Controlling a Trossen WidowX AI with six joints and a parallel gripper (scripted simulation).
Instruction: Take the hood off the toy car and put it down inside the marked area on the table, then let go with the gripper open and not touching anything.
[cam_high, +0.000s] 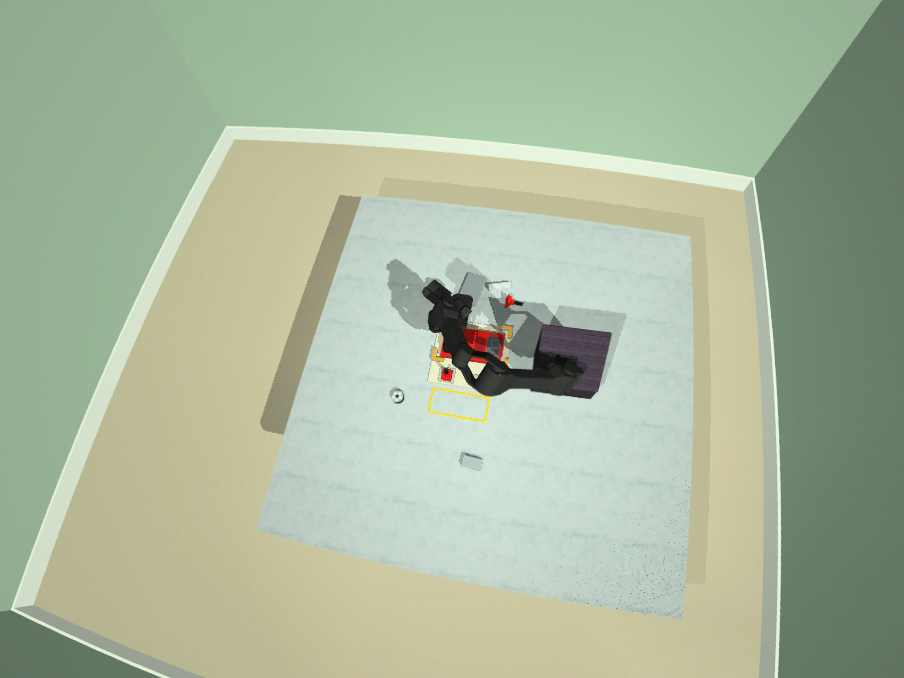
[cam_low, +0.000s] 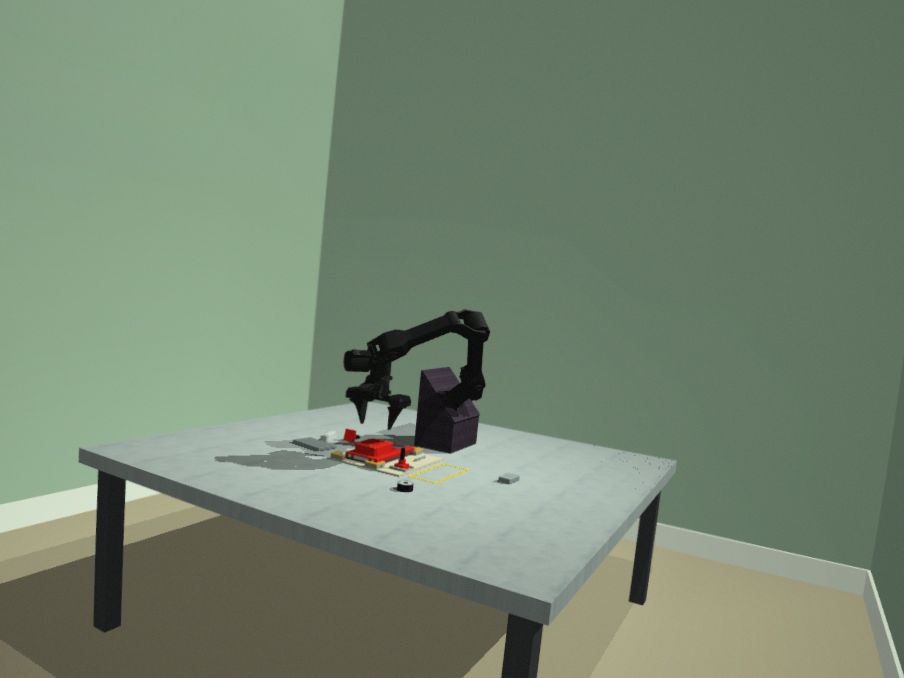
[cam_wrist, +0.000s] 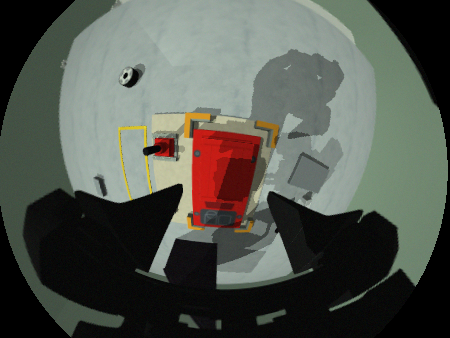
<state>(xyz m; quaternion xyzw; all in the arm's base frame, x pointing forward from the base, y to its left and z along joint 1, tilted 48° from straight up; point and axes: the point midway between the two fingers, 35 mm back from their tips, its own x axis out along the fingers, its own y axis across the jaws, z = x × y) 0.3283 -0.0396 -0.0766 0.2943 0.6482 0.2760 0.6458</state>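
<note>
Right now my gripper tip is 6 cm above the hood.
</note>
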